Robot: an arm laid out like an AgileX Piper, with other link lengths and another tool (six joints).
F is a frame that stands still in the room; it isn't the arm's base.
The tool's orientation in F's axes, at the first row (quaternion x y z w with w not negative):
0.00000, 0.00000, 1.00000, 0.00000
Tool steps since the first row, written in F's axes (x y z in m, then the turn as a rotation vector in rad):
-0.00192, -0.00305, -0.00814, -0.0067, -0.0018, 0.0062
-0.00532, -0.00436, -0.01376, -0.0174, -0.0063, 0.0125
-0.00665, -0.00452, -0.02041, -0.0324, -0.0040, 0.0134
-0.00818, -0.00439, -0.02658, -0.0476, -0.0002, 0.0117
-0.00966, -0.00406, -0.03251, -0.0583, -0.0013, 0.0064
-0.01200, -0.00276, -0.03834, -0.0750, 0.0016, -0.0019
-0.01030, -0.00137, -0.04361, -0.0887, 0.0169, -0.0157
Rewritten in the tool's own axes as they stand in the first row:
0.00192, 0.00305, -0.00814, 0.0067, 0.0018, 0.0062
0.00532, 0.00436, -0.01376, 0.0174, 0.0063, 0.0125
0.00665, 0.00452, -0.02041, 0.0324, 0.0040, 0.0134
0.00818, 0.00439, -0.02658, 0.0476, 0.0002, 0.0117
0.00966, 0.00406, -0.03251, 0.0583, 0.0013, 0.0064
0.01200, 0.00276, -0.03834, 0.0750, -0.0016, -0.0019
0.01030, 0.00137, -0.04361, 0.0887, -0.0169, -0.0157

